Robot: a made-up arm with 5 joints.
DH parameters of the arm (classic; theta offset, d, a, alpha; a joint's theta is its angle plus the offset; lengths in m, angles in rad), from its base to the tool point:
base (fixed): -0.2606 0 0.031 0
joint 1: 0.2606 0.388 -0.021 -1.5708
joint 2: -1.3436 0 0.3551 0
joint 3: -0.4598 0 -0.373 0
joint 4: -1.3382 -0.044 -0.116 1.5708
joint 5: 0.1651 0 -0.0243 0
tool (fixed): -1.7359 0.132 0 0
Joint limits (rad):
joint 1: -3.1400..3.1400
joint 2: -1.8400..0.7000
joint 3: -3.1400..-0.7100
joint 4: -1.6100..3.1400
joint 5: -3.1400..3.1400
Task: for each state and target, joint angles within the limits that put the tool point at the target. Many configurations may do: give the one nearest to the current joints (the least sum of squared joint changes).
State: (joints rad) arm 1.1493 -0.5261 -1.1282 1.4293 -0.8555
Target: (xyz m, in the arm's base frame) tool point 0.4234 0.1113 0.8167
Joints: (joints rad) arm 0.3660 -0.4770 -1.2755 1.3337 -0.8092
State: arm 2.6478 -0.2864 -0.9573 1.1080 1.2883
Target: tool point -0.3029 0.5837 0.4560
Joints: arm 2.1834 0.3715 -1.3907 0.8395 1.2182
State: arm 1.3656 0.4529 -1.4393 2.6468 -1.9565
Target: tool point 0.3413 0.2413 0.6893
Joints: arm 0.7264 0.0928 -1.7898 2.6366 -1.9824
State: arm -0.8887 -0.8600 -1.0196 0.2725 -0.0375
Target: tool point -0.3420 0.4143 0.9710
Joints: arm -0.9324 -1.6085 -1.4895 0.0921 -0.0398
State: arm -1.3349 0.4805 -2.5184 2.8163 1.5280
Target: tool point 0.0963 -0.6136 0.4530
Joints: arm -1.3494 0.7000 -2.1039 2.2923 1.4432
